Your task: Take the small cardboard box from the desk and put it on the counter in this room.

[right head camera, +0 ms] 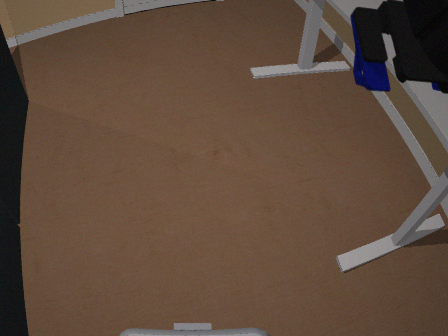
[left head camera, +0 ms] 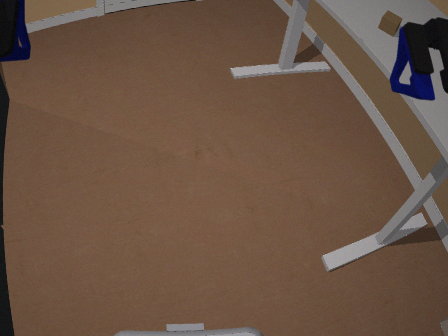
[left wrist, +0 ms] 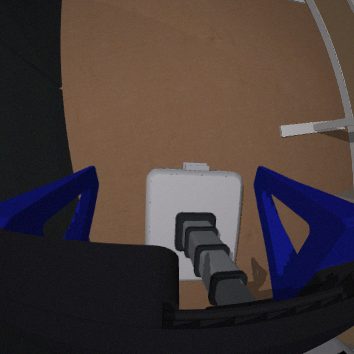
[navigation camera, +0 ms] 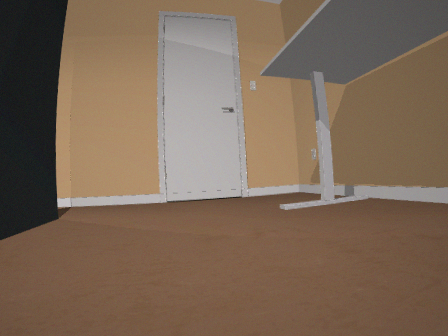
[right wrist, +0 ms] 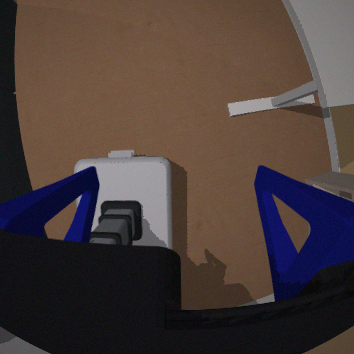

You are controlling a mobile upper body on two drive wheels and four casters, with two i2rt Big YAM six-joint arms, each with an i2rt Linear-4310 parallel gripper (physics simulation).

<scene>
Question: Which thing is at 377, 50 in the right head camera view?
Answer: My right gripper.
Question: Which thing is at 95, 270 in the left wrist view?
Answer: My left gripper.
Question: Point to a grey desk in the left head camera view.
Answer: At 403, 223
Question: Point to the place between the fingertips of my right gripper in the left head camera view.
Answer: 424, 88
</scene>
